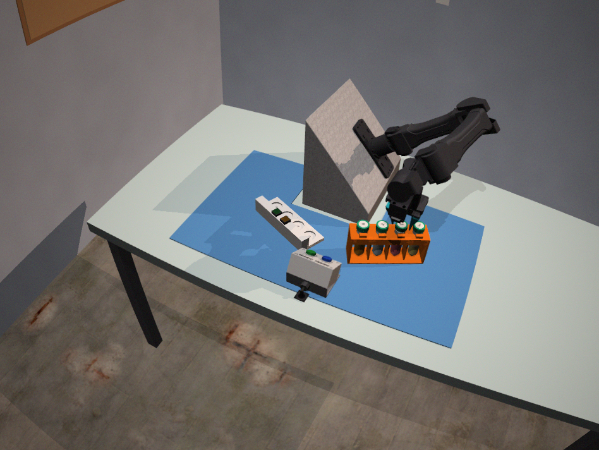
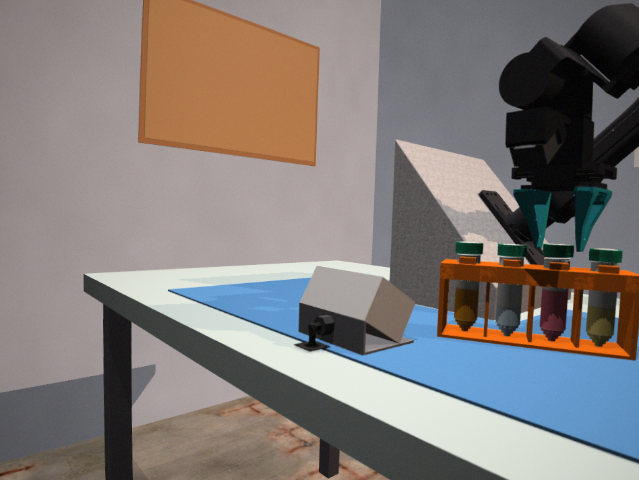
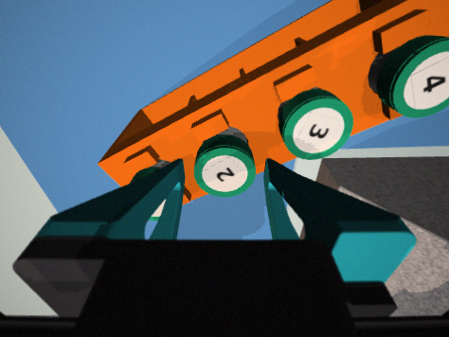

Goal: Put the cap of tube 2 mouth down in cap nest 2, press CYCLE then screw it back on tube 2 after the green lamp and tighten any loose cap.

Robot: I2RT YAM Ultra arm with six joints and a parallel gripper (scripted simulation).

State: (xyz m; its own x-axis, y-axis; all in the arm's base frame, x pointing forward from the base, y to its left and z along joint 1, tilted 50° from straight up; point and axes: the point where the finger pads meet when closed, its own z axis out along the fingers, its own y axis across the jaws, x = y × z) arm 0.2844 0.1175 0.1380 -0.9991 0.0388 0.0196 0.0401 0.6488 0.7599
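The cap 3 is 2 cm ahead of my hand, 5 cm to the right of it and 1 cm below it. Round my hand: cap 4: 5 cm ahead, 9 cm to the right, 1 cm below; then cap 2: 1 cm below; then cap 1: 2 cm behind, 5 cm to the left, 1 cm below.
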